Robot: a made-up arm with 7 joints.
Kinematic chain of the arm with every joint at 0, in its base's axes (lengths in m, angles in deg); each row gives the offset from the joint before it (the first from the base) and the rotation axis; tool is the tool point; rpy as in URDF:
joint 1: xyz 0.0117 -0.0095 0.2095 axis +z
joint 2: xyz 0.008 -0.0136 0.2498 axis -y
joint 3: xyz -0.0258 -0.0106 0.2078 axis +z
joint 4: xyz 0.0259 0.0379 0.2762 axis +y
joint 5: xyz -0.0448 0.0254 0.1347 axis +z
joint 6: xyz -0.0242 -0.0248 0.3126 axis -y
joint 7: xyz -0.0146 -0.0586 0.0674 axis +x
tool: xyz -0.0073 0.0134 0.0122 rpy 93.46 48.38 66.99
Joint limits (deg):
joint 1: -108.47..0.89
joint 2: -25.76..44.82
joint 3: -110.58..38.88
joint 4: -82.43..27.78
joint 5: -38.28..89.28
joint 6: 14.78..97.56
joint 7: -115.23..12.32
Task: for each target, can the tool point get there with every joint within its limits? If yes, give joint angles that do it. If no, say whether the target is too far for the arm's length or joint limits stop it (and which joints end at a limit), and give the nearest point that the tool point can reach.
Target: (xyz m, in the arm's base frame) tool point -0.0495 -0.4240 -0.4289
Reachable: no: joint limits stop it (at a limit: joint 1, joint 2, joint 3, joint 4, joint 7) | nearest point -0.5400 -0.2763 0.4237 | short by 0.995 m
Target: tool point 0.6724 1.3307 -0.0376
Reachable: no: too far | nearest point 0.3095 0.6979 0.4862 | short by 0.898 m
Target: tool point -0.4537 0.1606 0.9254
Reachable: yes | joints -18.14 4.23 -1.88 -67.29 -16.10 80.00 -7.05
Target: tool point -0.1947 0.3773 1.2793
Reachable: yes | joints -72.09 25.60 -53.19 15.10 25.61 85.40 -1.33
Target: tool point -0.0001 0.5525 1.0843
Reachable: yes | joints -97.24 12.18 5.76 -45.63 11.39 49.61 -40.42
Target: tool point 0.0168 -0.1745 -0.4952
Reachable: no: joint limits stop it (at a limit: joint 1, joint 2, joint 4, joint 7) | nearest point -0.5709 -0.1385 0.3915 | short by 1.064 m
